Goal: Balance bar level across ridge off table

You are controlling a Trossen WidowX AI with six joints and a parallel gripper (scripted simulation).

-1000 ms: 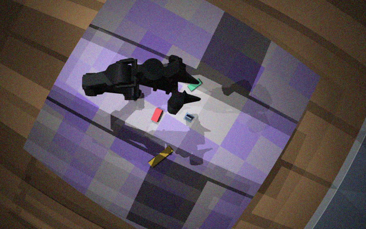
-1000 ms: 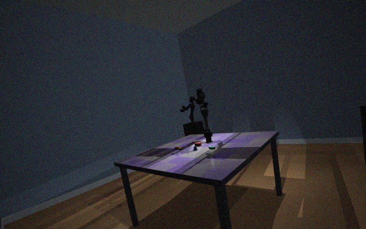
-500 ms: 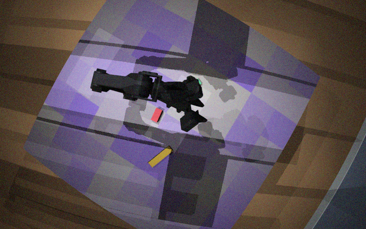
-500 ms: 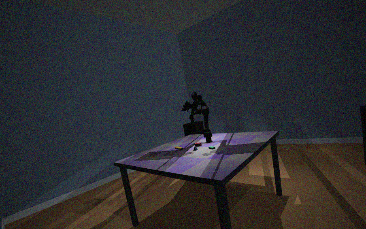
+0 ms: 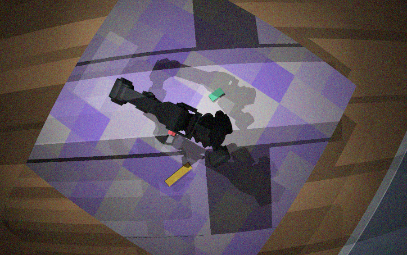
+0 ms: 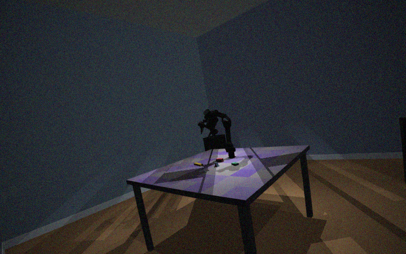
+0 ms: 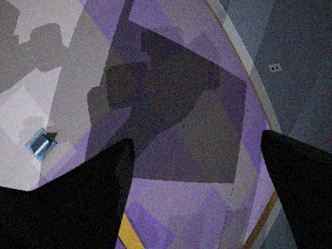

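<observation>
The yellow bar is 290 mm below my gripper tip, 220 mm to the right of it and 80 mm behind it. Round my gripper tip: red block (280 mm below, 210 mm behind, 50 mm to the right); green block (290 mm below, 180 mm to the left, 130 mm behind).
</observation>
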